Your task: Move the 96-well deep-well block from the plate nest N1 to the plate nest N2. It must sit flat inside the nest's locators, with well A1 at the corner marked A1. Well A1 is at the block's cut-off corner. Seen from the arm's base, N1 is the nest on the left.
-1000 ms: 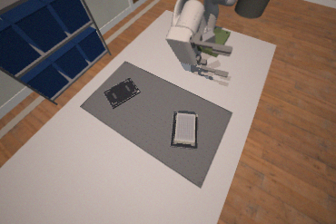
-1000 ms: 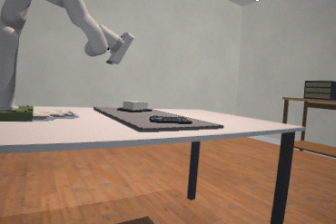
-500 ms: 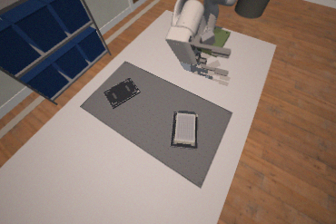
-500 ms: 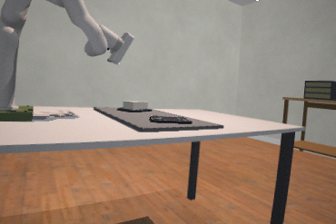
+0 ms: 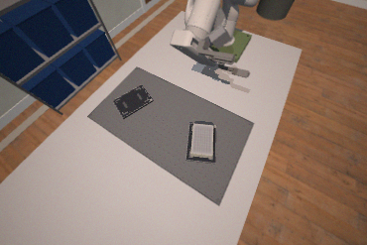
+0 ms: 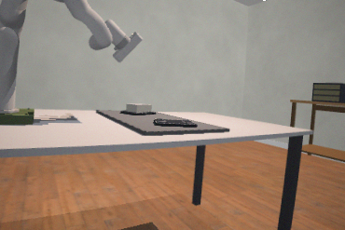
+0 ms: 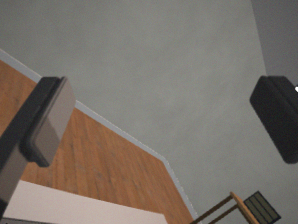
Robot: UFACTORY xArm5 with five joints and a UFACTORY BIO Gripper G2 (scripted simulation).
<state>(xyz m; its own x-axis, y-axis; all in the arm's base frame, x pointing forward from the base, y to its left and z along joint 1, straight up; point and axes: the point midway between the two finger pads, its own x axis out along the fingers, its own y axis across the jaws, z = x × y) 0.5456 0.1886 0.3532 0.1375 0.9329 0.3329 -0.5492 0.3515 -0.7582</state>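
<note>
Now: the white 96-well deep-well block 34 cm below my hand and 10 cm ahead of it. From my hand the other things lie so: grey perforated mat (38 cm below, 19 cm to the right, 8 cm ahead).
</note>
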